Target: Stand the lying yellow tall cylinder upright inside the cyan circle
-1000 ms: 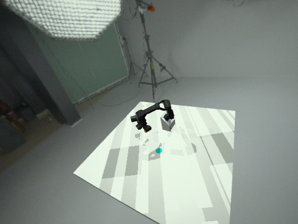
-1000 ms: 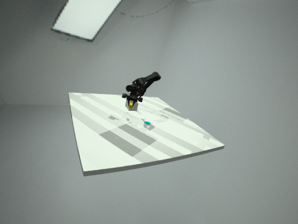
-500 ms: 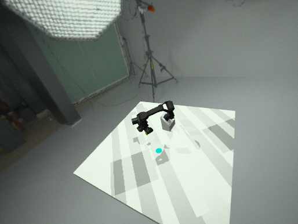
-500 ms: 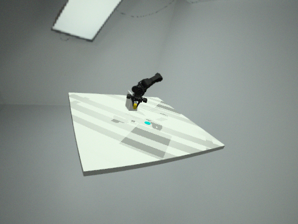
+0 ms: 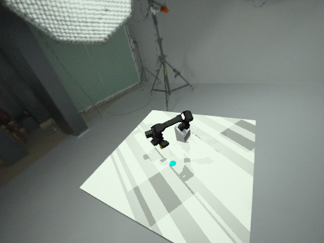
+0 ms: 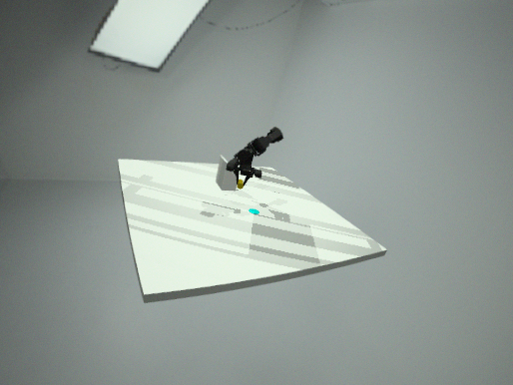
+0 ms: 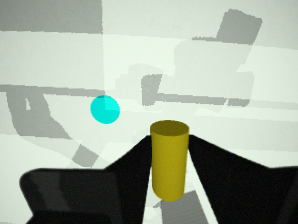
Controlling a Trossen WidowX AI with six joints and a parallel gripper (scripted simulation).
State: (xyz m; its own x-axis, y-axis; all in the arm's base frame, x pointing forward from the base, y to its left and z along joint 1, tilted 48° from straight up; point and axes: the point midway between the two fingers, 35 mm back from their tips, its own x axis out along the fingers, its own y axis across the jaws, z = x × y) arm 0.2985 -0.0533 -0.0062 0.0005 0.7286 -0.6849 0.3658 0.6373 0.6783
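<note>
Right now my gripper tip is 3 cm short of the cyan circle, 10 cm to the right of it and 14 cm above it. From my gripper tip the other things lie so: yellow cylinder (2 cm behind, 1 cm to the left).
</note>
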